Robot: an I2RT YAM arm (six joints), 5 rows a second.
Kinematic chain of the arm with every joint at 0, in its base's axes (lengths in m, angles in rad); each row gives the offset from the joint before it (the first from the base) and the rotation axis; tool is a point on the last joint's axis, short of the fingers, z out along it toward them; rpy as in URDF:
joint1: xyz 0 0 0.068 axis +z
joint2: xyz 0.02 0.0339 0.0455 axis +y
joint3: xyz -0.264 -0.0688 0 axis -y
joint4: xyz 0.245 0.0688 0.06 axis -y
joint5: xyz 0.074 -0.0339 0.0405 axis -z
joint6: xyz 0.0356 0 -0.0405 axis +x
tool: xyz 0 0 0 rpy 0 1.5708 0
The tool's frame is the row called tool.
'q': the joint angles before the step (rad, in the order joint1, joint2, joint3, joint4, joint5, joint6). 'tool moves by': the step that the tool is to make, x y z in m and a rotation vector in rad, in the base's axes. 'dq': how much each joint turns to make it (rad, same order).
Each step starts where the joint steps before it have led.
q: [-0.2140 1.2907 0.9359 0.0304 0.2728 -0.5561]
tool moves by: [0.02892 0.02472 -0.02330 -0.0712 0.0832 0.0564]
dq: [0.1010 0.1175 0.0159 0.0513 0.0705 -0.0666]
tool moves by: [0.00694 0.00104 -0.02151 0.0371 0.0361 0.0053]
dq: [0.0041 0.0514 -0.0236 0.0246 -0.0139 0.0316]
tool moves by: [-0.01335 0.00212 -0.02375 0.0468 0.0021 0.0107]
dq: [-0.0012 -0.0213 -0.1097 0.0692 -0.0303 0.0389]
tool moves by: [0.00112 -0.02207 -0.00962 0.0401 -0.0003 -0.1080]
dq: [-0.0657 0.0377 0.0005 0.0144 0.0205 0.0570]
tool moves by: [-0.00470 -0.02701 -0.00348 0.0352 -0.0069 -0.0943]
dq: [-0.0857 0.0149 0.0037 -0.0014 -0.0087 0.0377]
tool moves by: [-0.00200 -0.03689 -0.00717 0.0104 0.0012 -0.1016]
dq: [-0.1095 0.0547 0.0226 0.0262 -0.0114 0.0050]
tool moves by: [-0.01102 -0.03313 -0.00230 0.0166 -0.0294 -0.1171]
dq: [-0.1031 0.0220 0.0069 0.0256 -0.0001 0.0320]
